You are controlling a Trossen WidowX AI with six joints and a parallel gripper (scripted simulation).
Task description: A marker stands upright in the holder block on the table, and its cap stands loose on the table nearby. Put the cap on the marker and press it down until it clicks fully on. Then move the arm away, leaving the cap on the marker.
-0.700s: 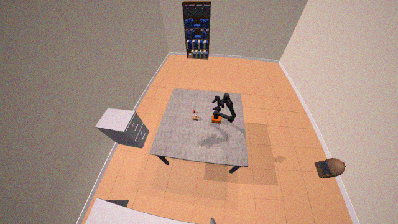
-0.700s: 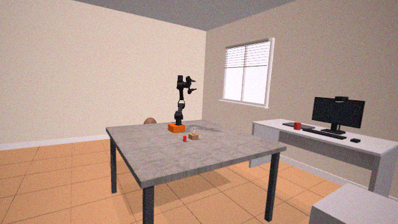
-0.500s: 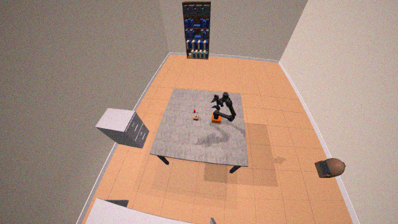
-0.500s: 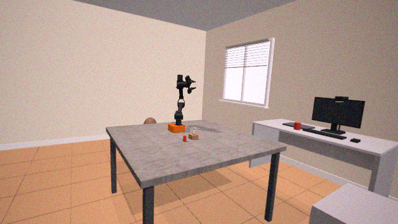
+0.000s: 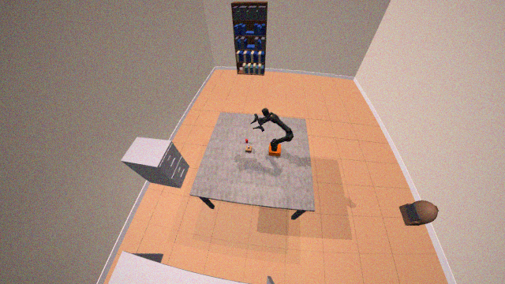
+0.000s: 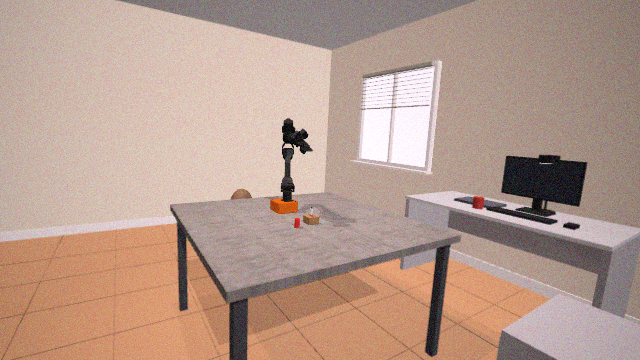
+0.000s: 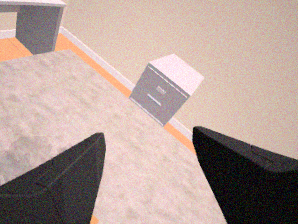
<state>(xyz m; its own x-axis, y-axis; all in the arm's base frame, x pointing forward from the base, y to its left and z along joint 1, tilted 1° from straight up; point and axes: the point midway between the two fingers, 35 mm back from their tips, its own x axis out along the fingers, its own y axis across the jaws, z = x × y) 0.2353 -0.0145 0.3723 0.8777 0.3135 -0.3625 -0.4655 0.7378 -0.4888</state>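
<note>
The red cap is 40 cm below my gripper tip, 13 cm to the right of it and 8 cm ahead of it. Also, from my gripper tip: tan holder block: 41 cm below, 4 cm ahead, 1 cm to the right.
</note>
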